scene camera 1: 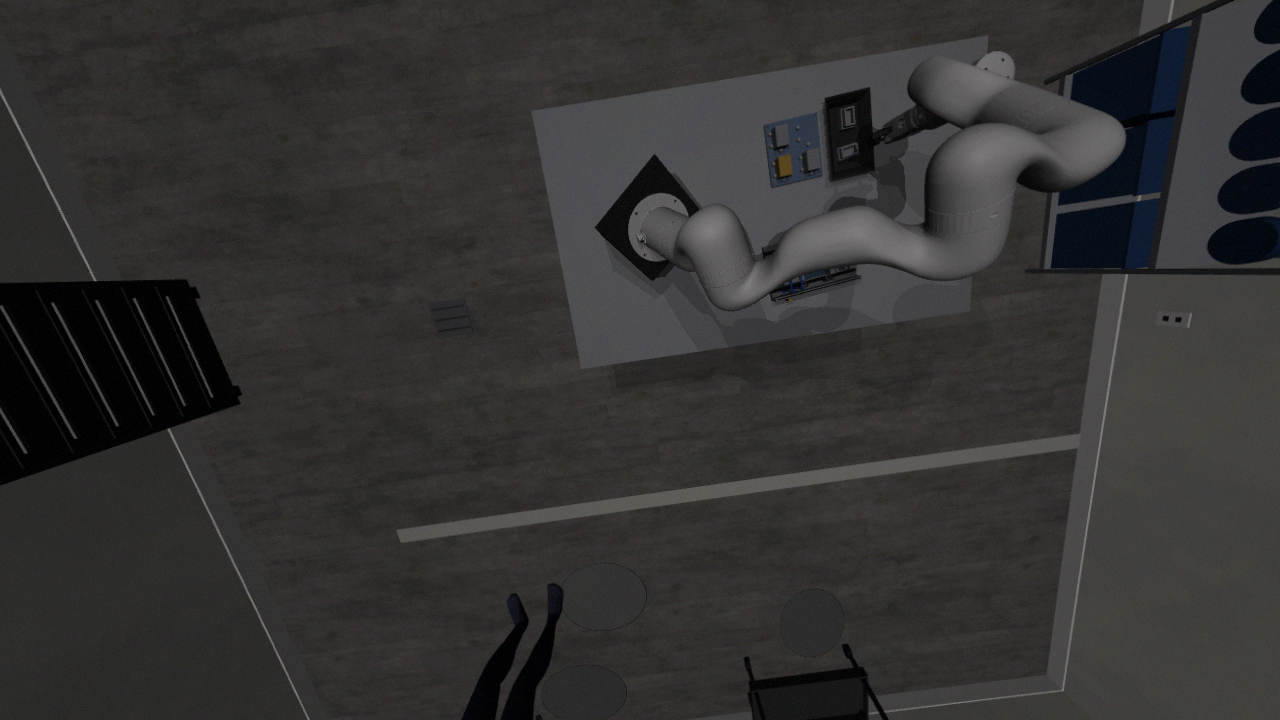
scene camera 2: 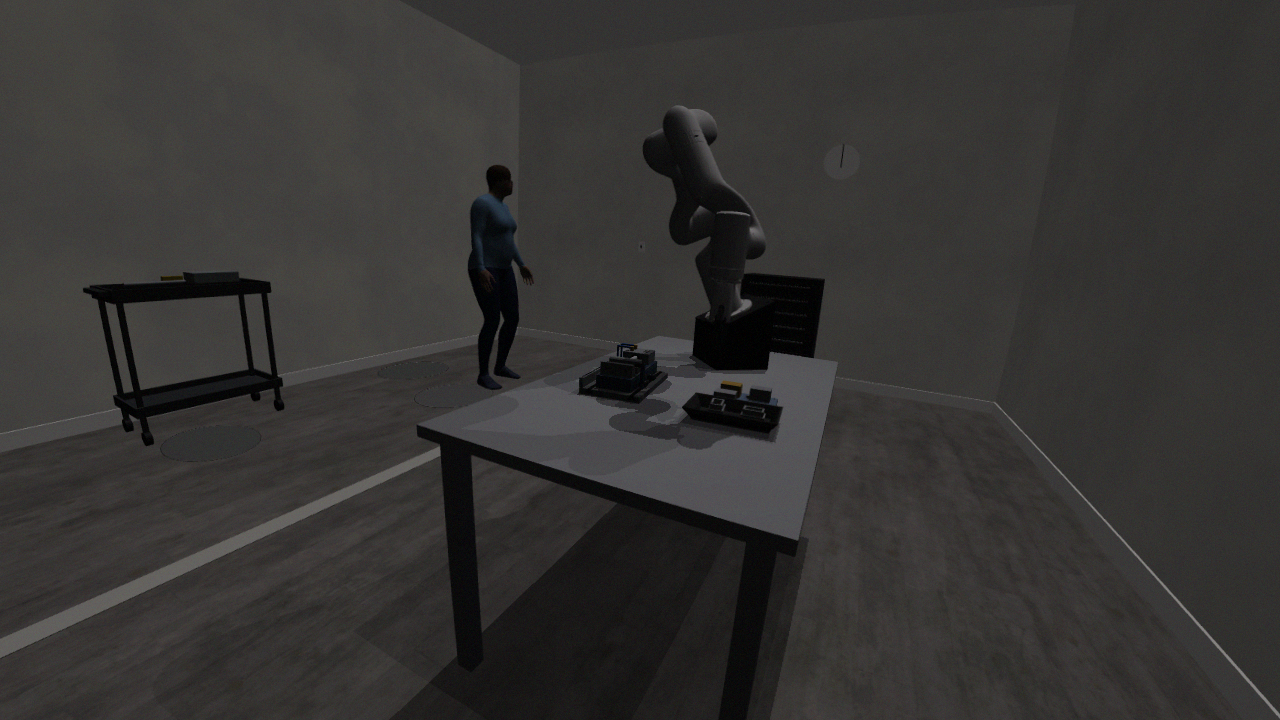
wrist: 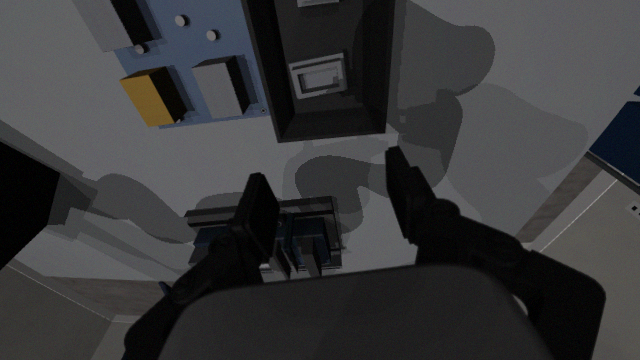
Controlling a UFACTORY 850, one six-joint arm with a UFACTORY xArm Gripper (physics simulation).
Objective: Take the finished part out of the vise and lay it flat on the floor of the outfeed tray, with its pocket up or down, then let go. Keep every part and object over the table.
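Note:
My gripper [scene camera 1: 876,139] [wrist: 327,179] is open, with nothing between its fingers. It hangs above the table, beyond the near end wall of the dark outfeed tray [scene camera 1: 850,171] [scene camera 2: 729,421] [wrist: 335,30] in the wrist view. One light grey part [scene camera 1: 848,151] [wrist: 320,76] lies flat on the tray floor with its rectangular pocket up. A second grey part [scene camera 1: 848,116] [wrist: 318,2] lies apart from it, towards the other end; its edge shows in the wrist view. The vise [scene camera 2: 619,373] [wrist: 307,227] has blue jaws; whether a part is in it I cannot tell.
A blue board [scene camera 1: 810,129] [wrist: 225,10] with grey blocks, a yellow block [scene camera 1: 784,166] [wrist: 147,100] and small pegs lies beside the tray. The arm partly covers the vise in the first scene view. A person [scene camera 2: 494,241] stands on the floor beyond the table.

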